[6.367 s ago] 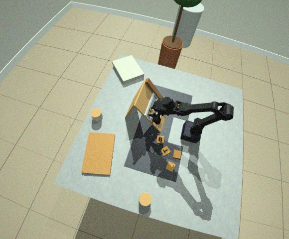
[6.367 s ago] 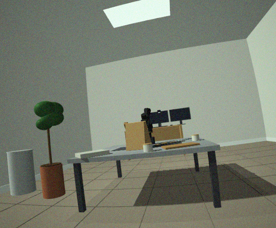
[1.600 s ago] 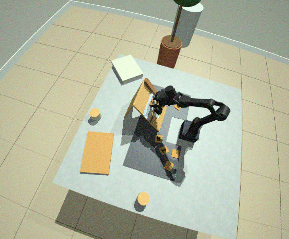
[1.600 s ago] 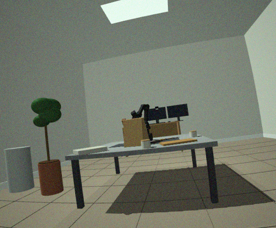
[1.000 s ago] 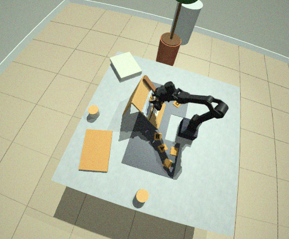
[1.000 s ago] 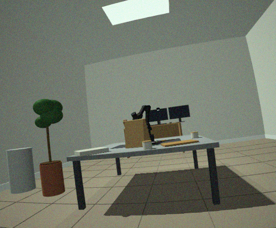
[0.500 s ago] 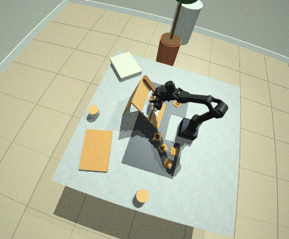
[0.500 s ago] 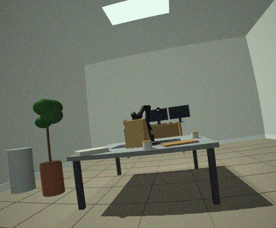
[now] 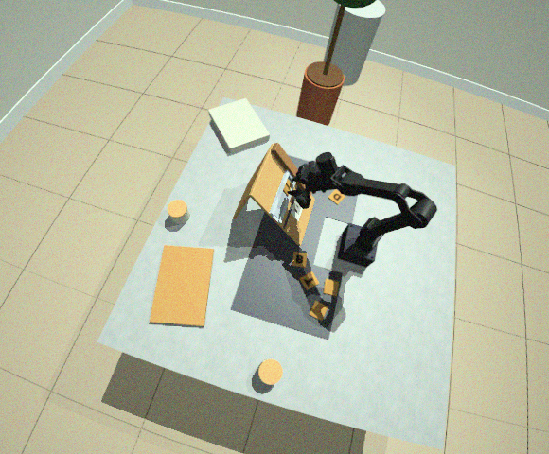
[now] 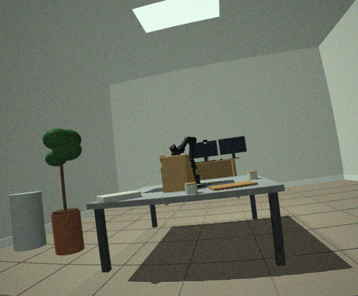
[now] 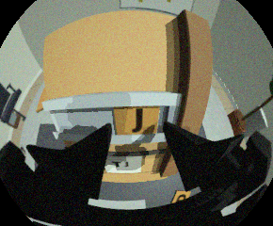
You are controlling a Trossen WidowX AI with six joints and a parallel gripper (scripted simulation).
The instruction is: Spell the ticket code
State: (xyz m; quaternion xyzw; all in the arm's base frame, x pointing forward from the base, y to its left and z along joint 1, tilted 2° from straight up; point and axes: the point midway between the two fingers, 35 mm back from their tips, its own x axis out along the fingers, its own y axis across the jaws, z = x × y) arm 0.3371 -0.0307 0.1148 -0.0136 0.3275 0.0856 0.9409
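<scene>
Now: gripper tip 1 cm short of the letter tile and 1 cm above it. From my gripper tip the other things lie so: dark mat 18 cm below, 16 cm behind, 6 cm to the left; white box 42 cm ahead, 30 cm to the right, 16 cm below; ticket 9 cm below, 6 cm behind, 2 cm to the left.
</scene>
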